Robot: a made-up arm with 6 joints.
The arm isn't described. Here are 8 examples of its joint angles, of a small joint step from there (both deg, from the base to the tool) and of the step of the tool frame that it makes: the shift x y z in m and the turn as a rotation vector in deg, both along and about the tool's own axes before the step.
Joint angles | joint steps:
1: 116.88 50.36 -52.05 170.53 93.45 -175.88 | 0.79 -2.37 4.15 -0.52 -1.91 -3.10
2: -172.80 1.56 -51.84 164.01 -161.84 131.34 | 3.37 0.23 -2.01 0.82 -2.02 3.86
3: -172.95 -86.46 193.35 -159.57 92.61 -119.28 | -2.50 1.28 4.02 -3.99 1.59 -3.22
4: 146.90 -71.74 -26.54 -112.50 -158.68 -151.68 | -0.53 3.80 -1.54 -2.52 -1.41 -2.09
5: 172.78 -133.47 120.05 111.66 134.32 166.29 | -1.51 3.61 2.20 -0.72 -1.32 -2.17
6: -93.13 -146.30 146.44 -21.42 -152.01 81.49 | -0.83 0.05 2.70 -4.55 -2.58 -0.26
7: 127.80 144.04 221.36 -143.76 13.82 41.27 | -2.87 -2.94 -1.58 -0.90 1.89 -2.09
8: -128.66 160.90 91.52 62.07 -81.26 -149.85 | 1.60 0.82 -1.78 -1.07 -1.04 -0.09
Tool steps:
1: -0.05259 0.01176 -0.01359 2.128 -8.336 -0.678
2: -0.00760 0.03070 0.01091 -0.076 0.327 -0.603
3: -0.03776 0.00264 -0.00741 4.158 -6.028 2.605
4: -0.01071 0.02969 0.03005 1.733 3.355 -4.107
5: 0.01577 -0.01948 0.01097 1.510 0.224 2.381
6: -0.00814 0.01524 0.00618 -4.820 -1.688 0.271
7: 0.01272 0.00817 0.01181 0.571 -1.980 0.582
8: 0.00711 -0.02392 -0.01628 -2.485 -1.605 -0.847
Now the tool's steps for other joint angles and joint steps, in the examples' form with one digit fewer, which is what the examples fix.
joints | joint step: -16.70 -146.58 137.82 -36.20 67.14 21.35 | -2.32 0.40 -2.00 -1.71 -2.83 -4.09
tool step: -0.0260 -0.0104 -0.0104 4.01 5.63 -2.68
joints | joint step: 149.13 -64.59 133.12 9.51 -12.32 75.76 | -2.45 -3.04 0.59 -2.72 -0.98 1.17
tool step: 0.0001 -0.0384 0.0348 1.89 -3.14 -2.26
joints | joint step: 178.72 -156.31 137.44 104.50 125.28 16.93 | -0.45 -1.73 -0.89 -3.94 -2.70 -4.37
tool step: -0.0114 -0.0127 -0.0008 1.29 3.77 -2.29
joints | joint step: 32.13 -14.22 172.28 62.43 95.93 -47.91 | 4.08 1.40 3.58 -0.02 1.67 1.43
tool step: -0.0261 -0.0132 0.0392 -5.15 1.32 -0.01
